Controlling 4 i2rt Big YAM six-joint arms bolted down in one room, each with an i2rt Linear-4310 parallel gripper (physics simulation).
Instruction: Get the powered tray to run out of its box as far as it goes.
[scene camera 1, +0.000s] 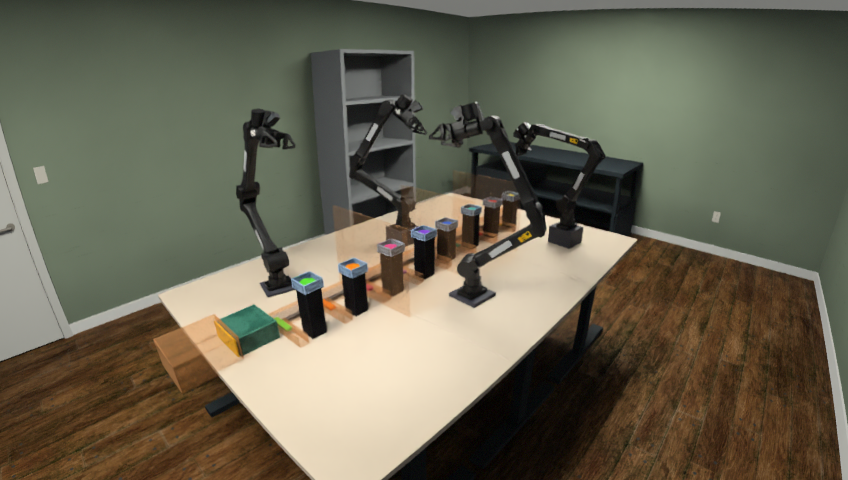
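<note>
A green box (249, 327) with a yellow panel (227, 337) on its left side sits at the table's near left end. A brown box-like part (185, 355) juts past the table edge beside the panel. Which part is the powered tray I cannot tell. The left arm's gripper (285, 141), the back arm's gripper (421, 125) and the centre arm's gripper (440, 133) are high above the table. The right rear arm's gripper (520, 142) hangs above the far posts, partly in front of the dark shelf. Their finger openings are too small to tell.
A row of posts runs along the table (380, 380), with coloured tops: green (307, 280), orange (352, 267), pink (390, 246), purple (423, 231) and others beyond. Green (283, 324) and orange (329, 304) pieces lie beside the near posts. Translucent brown panels (363, 249) stand across the row.
</note>
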